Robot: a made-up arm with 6 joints. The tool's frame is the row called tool. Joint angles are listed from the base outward. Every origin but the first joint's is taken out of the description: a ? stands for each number. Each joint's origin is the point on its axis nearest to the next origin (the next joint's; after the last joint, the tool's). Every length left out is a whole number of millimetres.
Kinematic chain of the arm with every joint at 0, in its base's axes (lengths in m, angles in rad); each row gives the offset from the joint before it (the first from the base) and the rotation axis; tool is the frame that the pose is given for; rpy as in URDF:
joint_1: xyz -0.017 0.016 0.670 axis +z
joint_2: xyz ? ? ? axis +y
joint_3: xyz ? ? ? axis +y
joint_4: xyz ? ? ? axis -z
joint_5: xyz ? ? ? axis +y
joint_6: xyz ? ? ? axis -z
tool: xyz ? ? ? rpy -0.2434 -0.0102 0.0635
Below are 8 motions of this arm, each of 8 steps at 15 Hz.
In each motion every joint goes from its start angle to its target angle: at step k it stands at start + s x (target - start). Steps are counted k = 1, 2, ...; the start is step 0. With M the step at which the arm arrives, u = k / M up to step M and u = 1 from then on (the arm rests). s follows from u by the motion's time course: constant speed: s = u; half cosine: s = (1 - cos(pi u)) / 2; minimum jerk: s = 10 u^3 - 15 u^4 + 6 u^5.
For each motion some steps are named. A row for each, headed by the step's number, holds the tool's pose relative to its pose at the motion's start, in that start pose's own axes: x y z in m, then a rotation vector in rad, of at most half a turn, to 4 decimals.
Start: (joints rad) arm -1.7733 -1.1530 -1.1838 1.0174 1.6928 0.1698
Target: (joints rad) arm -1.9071 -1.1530 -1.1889 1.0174 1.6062 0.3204
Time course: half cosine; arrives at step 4
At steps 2, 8:
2: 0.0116 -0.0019 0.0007 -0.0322 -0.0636 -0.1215
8: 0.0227 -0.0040 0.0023 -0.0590 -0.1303 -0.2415

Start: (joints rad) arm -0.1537 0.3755 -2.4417 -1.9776 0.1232 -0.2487
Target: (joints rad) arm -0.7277 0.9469 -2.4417 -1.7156 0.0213 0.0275
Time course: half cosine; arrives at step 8
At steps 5, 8:
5: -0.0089 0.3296 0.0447 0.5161 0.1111 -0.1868
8: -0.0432 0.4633 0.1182 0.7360 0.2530 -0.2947

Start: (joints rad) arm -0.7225 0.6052 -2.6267 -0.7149 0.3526 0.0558
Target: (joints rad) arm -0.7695 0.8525 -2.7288 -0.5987 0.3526 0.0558
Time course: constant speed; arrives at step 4
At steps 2, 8:
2: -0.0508 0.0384 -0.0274 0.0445 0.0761 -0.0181
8: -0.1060 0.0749 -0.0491 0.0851 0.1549 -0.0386

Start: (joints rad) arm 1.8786 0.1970 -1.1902 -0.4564 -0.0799 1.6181
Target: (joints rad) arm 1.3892 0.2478 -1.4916 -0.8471 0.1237 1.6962
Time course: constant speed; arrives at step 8
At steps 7, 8:
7: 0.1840 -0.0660 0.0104 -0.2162 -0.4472 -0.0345
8: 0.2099 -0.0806 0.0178 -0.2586 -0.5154 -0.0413

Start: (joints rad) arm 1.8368 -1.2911 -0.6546 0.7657 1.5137 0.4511
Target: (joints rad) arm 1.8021 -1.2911 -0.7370 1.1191 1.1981 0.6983
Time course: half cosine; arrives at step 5
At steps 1, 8:
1: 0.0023 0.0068 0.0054 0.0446 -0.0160 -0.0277
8: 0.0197 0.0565 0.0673 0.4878 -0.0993 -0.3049

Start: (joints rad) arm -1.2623 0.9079 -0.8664 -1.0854 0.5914 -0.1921
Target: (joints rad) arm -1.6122 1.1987 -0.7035 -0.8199 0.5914 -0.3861
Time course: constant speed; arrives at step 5
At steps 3, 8:
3: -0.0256 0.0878 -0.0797 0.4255 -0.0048 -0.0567
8: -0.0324 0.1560 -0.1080 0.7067 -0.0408 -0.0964

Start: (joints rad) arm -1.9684 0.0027 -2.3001 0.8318 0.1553 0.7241
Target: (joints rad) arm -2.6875 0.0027 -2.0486 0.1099 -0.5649 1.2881
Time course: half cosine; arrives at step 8
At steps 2, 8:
2: 0.0317 0.0061 0.0193 0.0115 -0.1828 0.0395
8: 0.0746 0.0605 0.1303 0.2797 -0.8670 0.5134

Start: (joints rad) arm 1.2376 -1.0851 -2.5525 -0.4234 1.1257 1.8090
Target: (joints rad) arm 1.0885 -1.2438 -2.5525 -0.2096 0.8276 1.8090
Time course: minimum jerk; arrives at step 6
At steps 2, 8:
2: -0.0097 0.0092 0.0327 0.0948 0.0341 0.0002
8: -0.0506 0.0235 0.1642 0.4506 0.1727 0.0110

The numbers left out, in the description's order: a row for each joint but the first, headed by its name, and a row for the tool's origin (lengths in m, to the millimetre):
joint_2: -0.029 0.002 0.000
joint_3: 0.064 0.000 0.308
joint_4: 0.044 0.000 -0.195
joint_5: 0.012 -0.012 0.000
joint_6: 0.106 0.000 -0.160
tool: 0.003 -0.023 0.000

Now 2 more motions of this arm.
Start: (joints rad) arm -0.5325 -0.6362 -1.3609 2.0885 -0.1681 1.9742
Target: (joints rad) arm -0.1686 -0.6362 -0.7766 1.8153 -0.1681 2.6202
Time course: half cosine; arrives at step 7
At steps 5, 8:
5: 0.1153 0.0763 0.0199 0.2205 -0.3931 -0.3709
8: 0.1408 0.0904 0.0311 0.2851 -0.4817 -0.4329

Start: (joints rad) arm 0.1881 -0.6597 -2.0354 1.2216 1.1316 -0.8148
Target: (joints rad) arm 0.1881 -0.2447 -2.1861 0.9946 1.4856 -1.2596
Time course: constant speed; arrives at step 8
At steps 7, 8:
7: -0.1454 -0.0661 -0.1188 0.2419 0.3466 0.3266
8: -0.1706 -0.0729 -0.1310 0.2936 0.3884 0.3631

